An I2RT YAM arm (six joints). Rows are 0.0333 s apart.
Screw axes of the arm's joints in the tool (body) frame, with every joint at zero. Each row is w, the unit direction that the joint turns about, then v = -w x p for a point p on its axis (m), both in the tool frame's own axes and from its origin. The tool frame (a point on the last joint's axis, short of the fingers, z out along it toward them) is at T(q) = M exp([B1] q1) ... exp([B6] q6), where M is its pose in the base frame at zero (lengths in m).
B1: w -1 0 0 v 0 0.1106 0
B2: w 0 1 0 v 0.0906 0 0.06
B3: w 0 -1 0 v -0.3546 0 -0.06
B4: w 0 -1 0 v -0.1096 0 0
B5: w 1 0 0 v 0 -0.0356 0
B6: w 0 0 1 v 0 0 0
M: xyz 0.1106 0 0.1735 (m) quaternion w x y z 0.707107 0 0.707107 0
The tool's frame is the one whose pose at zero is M.
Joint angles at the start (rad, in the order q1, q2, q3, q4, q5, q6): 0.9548 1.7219 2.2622 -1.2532 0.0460 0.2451
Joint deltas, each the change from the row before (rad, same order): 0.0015 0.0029 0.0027 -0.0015 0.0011 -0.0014; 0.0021 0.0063 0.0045 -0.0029 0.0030 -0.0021; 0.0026 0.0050 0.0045 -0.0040 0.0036 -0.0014; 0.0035 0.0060 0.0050 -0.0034 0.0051 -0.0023; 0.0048 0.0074 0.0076 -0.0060 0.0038 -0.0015; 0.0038 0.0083 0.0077 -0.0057 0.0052 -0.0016; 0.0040 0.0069 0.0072 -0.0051 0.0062 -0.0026; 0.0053 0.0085 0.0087 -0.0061 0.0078 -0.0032; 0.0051 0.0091 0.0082 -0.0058 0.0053 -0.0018; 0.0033 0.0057 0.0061 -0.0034 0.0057 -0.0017
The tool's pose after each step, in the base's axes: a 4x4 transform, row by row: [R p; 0 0 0 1], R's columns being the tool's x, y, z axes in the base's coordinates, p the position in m. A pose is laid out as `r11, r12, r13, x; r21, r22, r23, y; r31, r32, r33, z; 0, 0, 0, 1`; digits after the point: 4 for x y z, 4 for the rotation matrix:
-0.5586, -0.6810, 0.4735, 0.1873; -0.3736, 0.7163, 0.5893, 0.2626; -0.7405, 0.1523, -0.6546, 0.4800; 0, 0, 0, 1
-0.5581, -0.6819, 0.4729, 0.1878; -0.3787, 0.7164, 0.5860, 0.2642; -0.7383, 0.1479, -0.6580, 0.4791; 0, 0, 0, 1
-0.5576, -0.6825, 0.4725, 0.1878; -0.3834, 0.7166, 0.5826, 0.2655; -0.7362, 0.1437, -0.6613, 0.4784; 0, 0, 0, 1
-0.5560, -0.6836, 0.4729, 0.1878; -0.3890, 0.7167, 0.5788, 0.2672; -0.7346, 0.1379, -0.6644, 0.4776; 0, 0, 0, 1
-0.5551, -0.6857, 0.4709, 0.1875; -0.3957, 0.7156, 0.5756, 0.2692; -0.7317, 0.1332, -0.6685, 0.4768; 0, 0, 0, 1
-0.5545, -0.6864, 0.4705, 0.1876; -0.4020, 0.7160, 0.5707, 0.2713; -0.7286, 0.1273, -0.6730, 0.4758; 0, 0, 0, 1
-0.5524, -0.6876, 0.4713, 0.1875; -0.4082, 0.7161, 0.5662, 0.2731; -0.7268, 0.1204, -0.6762, 0.4751; 0, 0, 0, 1
-0.5495, -0.6891, 0.4723, 0.1872; -0.4159, 0.7160, 0.5607, 0.2753; -0.7246, 0.1116, -0.6801, 0.4743; 0, 0, 0, 1
-0.5482, -0.6909, 0.4712, 0.1871; -0.4234, 0.7152, 0.5561, 0.2779; -0.7212, 0.1054, -0.6846, 0.4731; 0, 0, 0, 1
-0.5463, -0.6914, 0.4728, 0.1869; -0.4275, 0.7155, 0.5525, 0.2793; -0.7203, 0.0997, -0.6865, 0.4726; 0, 0, 0, 1

